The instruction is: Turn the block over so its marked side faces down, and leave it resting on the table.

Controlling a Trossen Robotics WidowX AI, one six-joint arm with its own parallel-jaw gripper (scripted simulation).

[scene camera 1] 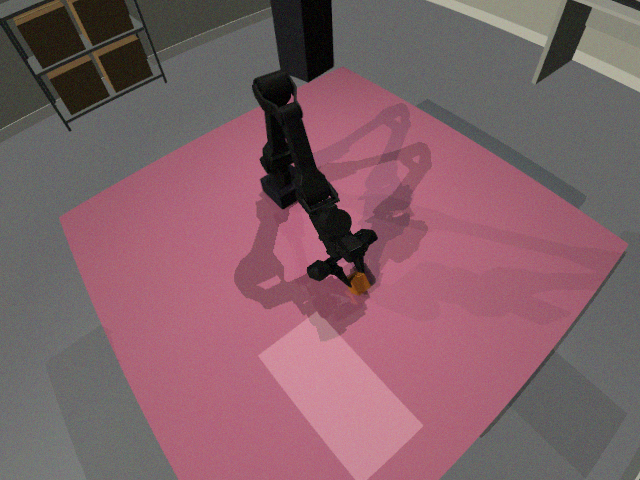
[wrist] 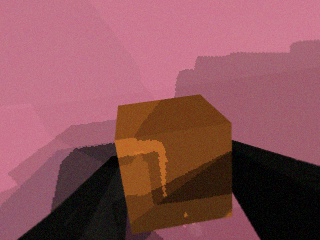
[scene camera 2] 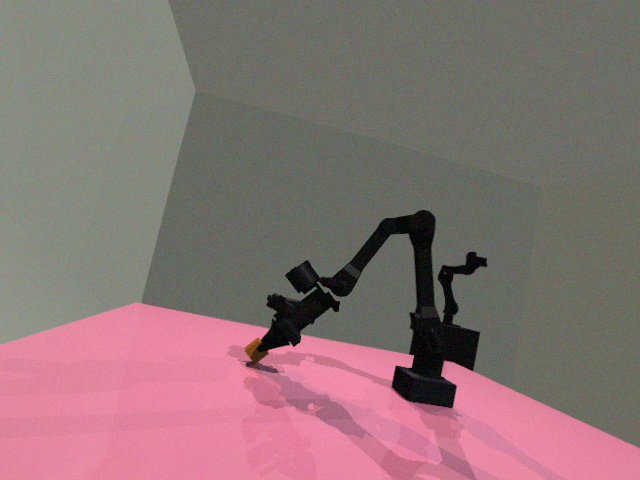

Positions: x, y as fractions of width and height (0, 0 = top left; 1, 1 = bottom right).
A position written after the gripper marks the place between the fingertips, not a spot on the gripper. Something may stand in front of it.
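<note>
A block (wrist: 0.55, 0.65) is held by the gripper (scene camera 1: 0.56, 0.59). The gripper is also visible in the wrist view (wrist: 0.54, 0.66) and in scene camera 2 (scene camera 2: 0.40, 0.73).
</note>
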